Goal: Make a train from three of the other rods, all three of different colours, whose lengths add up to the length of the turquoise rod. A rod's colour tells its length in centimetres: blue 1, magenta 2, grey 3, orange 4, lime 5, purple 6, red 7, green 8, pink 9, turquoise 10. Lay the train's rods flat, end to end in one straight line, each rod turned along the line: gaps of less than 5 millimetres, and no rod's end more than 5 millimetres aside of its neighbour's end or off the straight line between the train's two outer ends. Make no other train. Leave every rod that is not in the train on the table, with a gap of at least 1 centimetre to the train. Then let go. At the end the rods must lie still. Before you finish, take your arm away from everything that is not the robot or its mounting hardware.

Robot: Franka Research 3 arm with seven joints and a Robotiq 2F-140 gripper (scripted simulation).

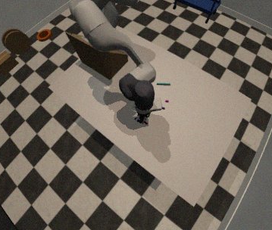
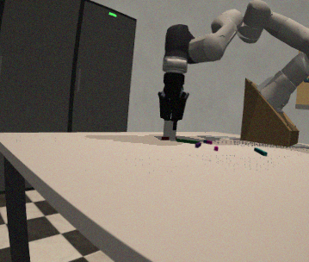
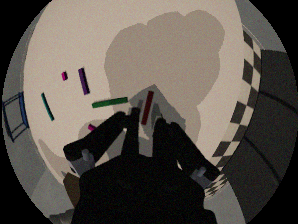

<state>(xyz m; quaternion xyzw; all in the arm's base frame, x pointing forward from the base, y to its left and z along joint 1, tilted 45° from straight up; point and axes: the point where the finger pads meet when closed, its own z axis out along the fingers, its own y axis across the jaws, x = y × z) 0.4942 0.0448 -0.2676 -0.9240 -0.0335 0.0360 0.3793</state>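
Right now the red rod is 30 mm below my hand. Round my hand: purple rod 150 mm to the left, 30 mm below, 30 mm ahead; then blue rod 100 mm to the left, 90 mm behind, 30 mm below; then green rod 80 mm to the left, 30 mm below, 10 mm behind.
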